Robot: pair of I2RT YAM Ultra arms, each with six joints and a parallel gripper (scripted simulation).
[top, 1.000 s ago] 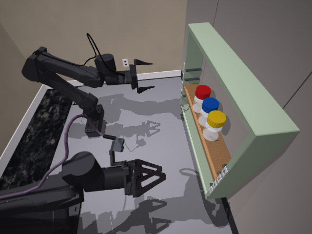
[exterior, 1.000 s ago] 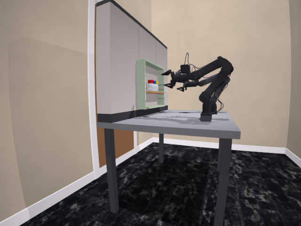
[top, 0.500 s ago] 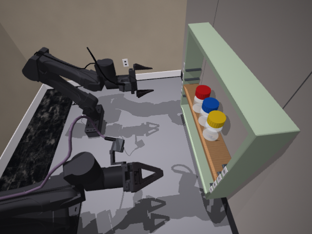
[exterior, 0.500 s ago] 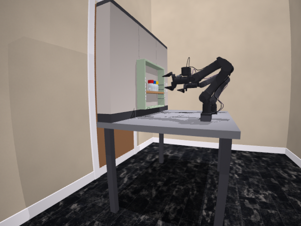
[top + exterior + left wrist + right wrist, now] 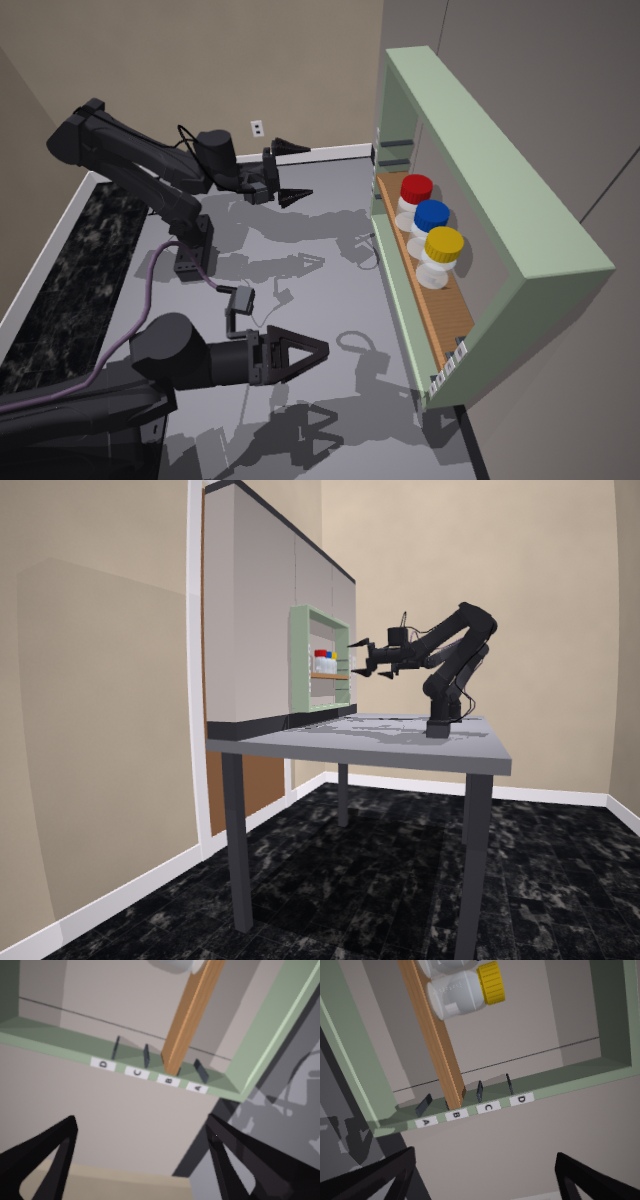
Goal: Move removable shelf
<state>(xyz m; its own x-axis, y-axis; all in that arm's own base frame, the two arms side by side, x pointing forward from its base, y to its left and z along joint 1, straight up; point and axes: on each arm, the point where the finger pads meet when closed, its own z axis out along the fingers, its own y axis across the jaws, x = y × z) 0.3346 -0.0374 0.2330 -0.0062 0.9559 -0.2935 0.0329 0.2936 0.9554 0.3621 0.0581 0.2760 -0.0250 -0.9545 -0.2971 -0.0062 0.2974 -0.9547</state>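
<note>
My right hand is 20 cm short of the yellow-capped bottle and 15 cm to the right of it. Also, from my right hand: green wall rack (22 cm to the left, 19 cm ahead); then blue-capped bottle (21 cm to the left, 19 cm ahead); then wooden shelf (22 cm to the left, 19 cm ahead, 6 cm below).
My left hand is 180 mm short of the rack slot, 50 mm to the right of it and 60 mm above it. From my left hand the other things lie so: green wall rack (210 mm ahead, 180 mm to the right); then blue-capped bottle (210 mm ahead, 190 mm to the right); then red-capped bottle (200 mm ahead, 120 mm to the right).
</note>
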